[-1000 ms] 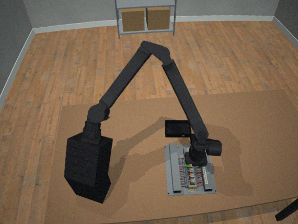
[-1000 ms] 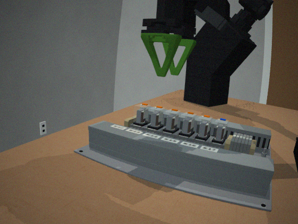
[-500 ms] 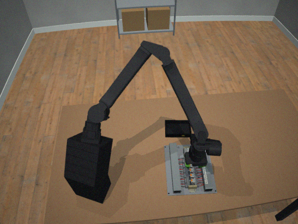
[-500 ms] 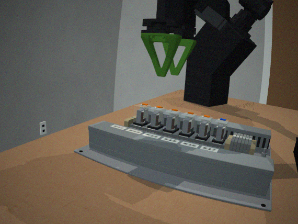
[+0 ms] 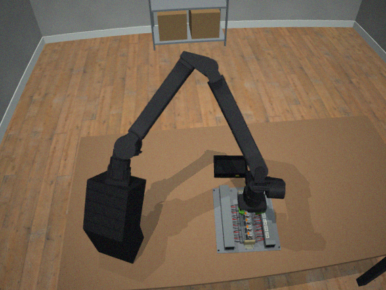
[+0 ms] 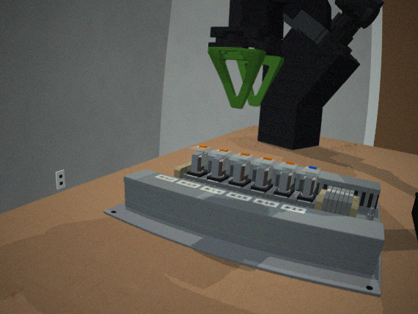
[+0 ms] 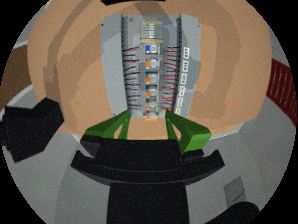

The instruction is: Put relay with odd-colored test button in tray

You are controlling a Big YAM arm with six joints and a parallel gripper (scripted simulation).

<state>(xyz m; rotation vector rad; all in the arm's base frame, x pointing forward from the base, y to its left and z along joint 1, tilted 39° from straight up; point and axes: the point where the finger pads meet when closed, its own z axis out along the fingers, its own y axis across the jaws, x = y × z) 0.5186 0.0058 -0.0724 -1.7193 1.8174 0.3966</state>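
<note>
Right now my hand is 1 cm short of the relay, 10 cm to the right of it and 9 cm above it. From my hand the other things lie so: black tray (4 cm behind, 32 cm to the left, 12 cm below).
</note>
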